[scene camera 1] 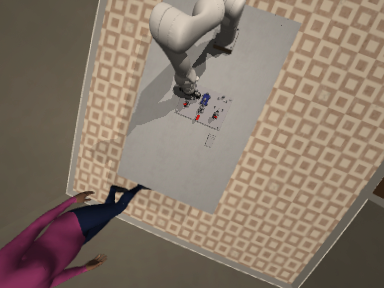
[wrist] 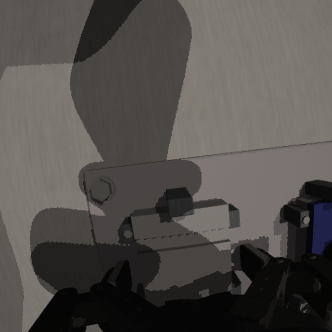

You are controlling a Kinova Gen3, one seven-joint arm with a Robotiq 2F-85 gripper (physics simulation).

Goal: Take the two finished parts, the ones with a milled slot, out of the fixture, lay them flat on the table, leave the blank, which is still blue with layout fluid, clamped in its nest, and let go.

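Places are measured from the arm's base along level axes (x ahead, y left, z up), in millimetres.
Pixels of known places: gripper, fingertip midpoint: (wrist: 185, 265); arm's base at its link origin: (scene camera 1: 227, 36).
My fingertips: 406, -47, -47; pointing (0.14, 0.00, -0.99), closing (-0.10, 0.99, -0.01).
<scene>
Ahead of a thing's pixels: the offset from my fingertips to its middle, as dx, dy, dz. "spot": to the spot under its first point. Level surfaces: height alone.
A grey part @[-10, -2, +13] (wrist: 207, 220) with a slot line across it lies in the left nest of the pale fixture plate (scene camera 1: 191, 113) (wrist: 265, 172), beside a black stop. My gripper (scene camera 1: 190, 94) (wrist: 185, 265) is open and empty above this nest, its fingers towards either side of the part; their height over it is hard to tell. The lower end of the part is hidden behind the gripper. The blue blank (scene camera 1: 205, 99) (wrist: 322, 227) sits in the middle nest, partly cut off in the wrist view. A pale, flat rectangle @[spot: +218, +281, -6] (scene camera 1: 210, 140) lies on the table off the plate's front edge; its slot is too small to see.
Red clamp handles @[spot: +75, +14, +88] (scene camera 1: 185, 104) @[+112, +122, +41] (scene camera 1: 197, 117) @[spot: +55, +228, +83] (scene camera 1: 215, 117) show on the fixture. Small dark stops @[spot: -77, +216, -1] (scene camera 1: 223, 99) stand at its right nest. A hex bolt @[-60, -59, +3] (wrist: 101, 190) sits at the plate's corner. A person (scene camera 1: 50, 245) in pink is off the table's @[dz -16] (scene camera 1: 170, 160) front left corner.
</scene>
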